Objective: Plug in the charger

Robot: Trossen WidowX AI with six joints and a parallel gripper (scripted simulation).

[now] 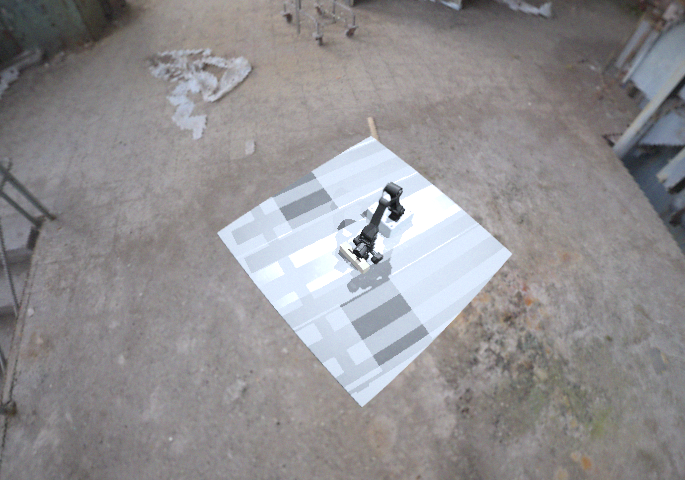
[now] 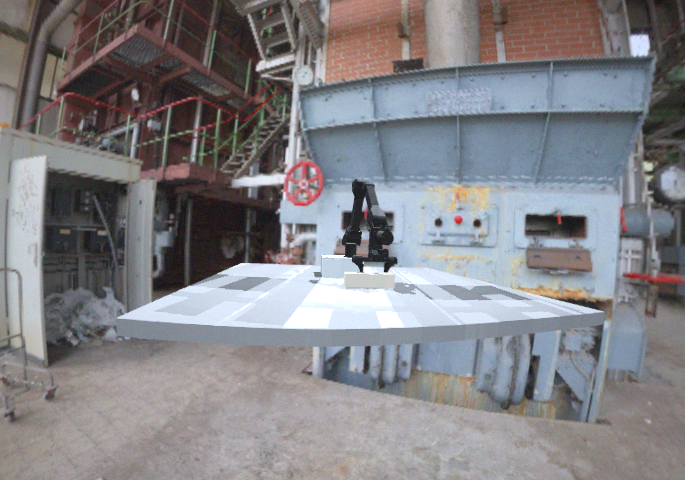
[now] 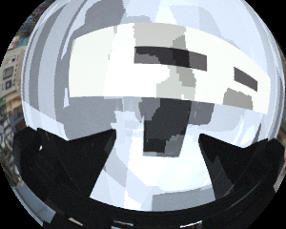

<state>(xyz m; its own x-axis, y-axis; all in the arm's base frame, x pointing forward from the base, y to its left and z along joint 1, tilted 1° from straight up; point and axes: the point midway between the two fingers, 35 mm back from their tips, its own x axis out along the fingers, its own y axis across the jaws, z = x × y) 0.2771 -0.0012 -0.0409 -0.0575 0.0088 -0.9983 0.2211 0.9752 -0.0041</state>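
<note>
The black two-prong charger is 4 cm ahead of my gripper tip, 1 cm to the right of it and 1 cm above it.
</note>
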